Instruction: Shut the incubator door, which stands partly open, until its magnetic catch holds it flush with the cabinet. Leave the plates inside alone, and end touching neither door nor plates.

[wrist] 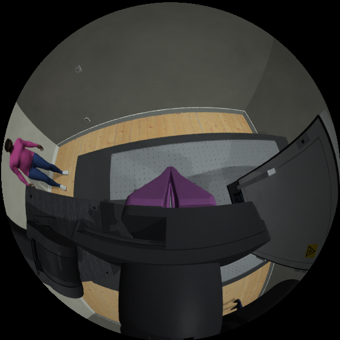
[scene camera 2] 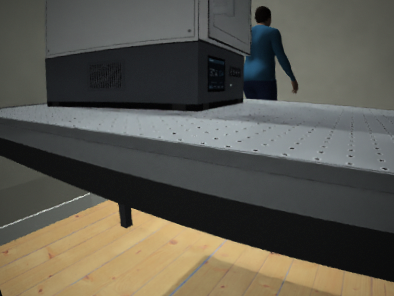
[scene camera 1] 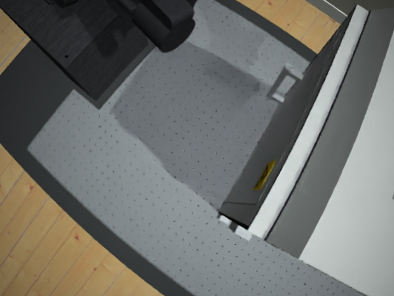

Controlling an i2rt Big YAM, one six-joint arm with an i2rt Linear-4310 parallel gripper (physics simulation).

In view: the gripper (wrist: 170, 171) and an incubator door (scene camera 1: 256, 199).
